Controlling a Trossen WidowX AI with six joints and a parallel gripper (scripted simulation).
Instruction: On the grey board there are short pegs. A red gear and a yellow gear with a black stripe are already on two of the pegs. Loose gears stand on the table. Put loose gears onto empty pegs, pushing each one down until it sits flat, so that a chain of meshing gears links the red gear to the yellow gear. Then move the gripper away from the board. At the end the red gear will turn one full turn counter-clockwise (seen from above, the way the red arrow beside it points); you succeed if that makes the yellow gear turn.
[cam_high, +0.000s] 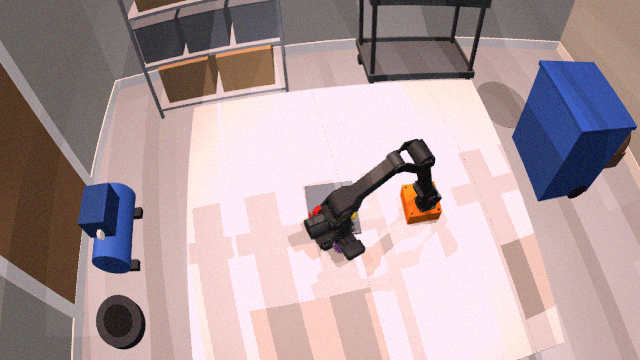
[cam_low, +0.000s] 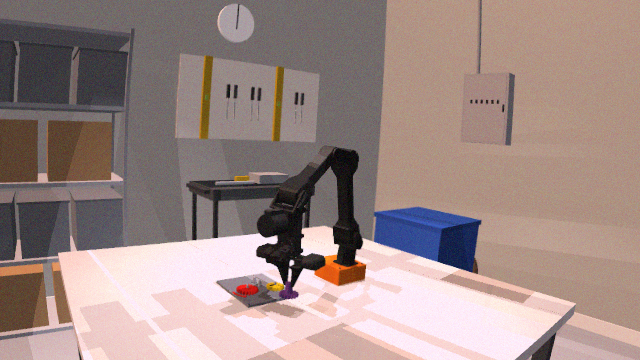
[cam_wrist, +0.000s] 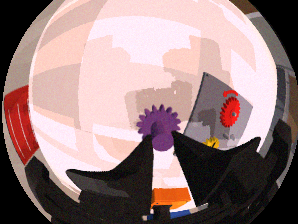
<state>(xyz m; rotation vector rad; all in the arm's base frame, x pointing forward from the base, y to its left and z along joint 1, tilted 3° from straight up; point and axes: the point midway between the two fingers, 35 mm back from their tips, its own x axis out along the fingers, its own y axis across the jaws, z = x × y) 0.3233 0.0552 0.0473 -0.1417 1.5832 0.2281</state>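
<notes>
The yellow gear is 70 mm behind my gripper tip, 120 mm to the right of it and 50 mm below it. The rest, counted from my gripper tip: red gear: 20 mm ahead, 160 mm to the right, 50 mm below; then purple gear: 10 mm below.
</notes>
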